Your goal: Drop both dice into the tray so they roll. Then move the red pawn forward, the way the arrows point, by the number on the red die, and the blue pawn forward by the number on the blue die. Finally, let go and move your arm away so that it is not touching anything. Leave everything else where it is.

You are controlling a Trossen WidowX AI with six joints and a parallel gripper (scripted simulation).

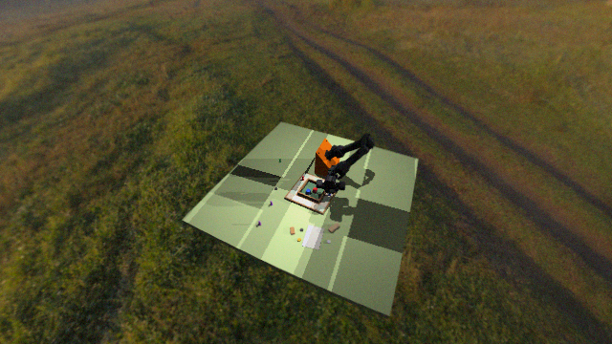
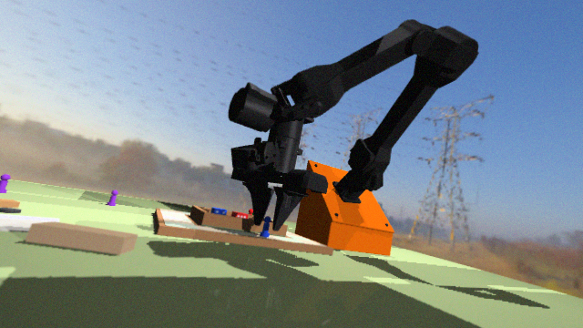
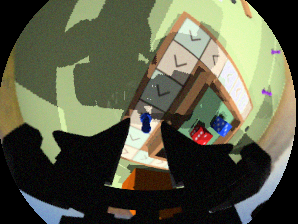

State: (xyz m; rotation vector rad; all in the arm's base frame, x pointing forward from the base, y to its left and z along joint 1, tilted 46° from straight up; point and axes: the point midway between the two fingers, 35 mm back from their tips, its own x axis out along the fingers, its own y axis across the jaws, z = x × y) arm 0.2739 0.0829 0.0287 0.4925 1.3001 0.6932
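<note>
The blue pawn lies right at my gripper tip. Round my gripper tip: wooden block (25 cm ahead, 9 cm to the left, 2 cm below); white sheet (34 cm ahead, 2 cm to the right, 3 cm below); red pawn (9 cm behind, 21 cm to the right).
</note>
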